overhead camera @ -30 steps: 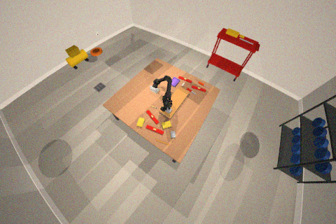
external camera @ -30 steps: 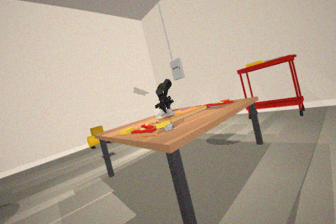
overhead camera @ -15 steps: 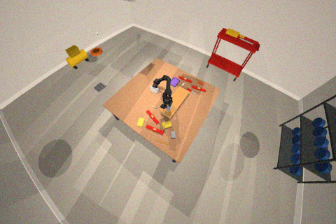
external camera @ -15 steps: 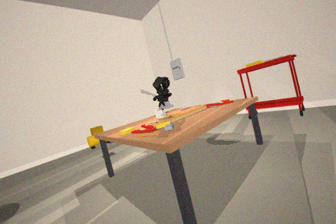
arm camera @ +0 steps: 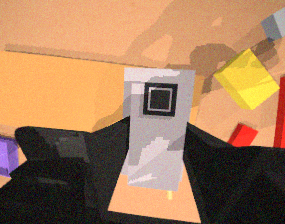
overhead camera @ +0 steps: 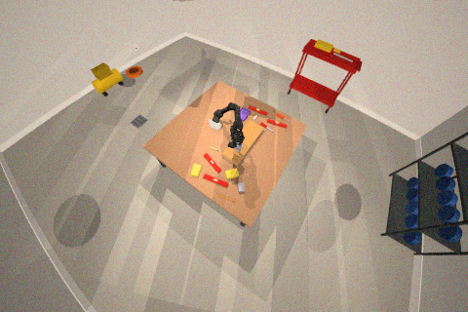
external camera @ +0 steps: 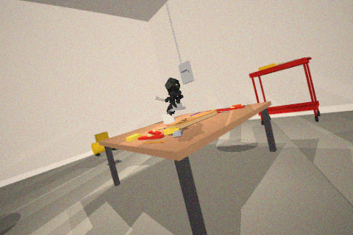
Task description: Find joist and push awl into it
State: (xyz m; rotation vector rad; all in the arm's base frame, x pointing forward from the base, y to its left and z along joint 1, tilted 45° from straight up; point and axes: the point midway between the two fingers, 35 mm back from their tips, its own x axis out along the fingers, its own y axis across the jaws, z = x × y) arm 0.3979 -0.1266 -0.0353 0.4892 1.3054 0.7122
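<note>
My gripper tip is 27 cm past the purple flat tray, 45 cm to the right of it and 15 cm above it. Round my gripper tip: grey stud finder: 1 cm ahead, 2 cm above; then small grey block: 25 cm ahead, 23 cm to the right, 15 cm below; then awl: 17 cm behind, 10 cm to the right, 16 cm below.
</note>
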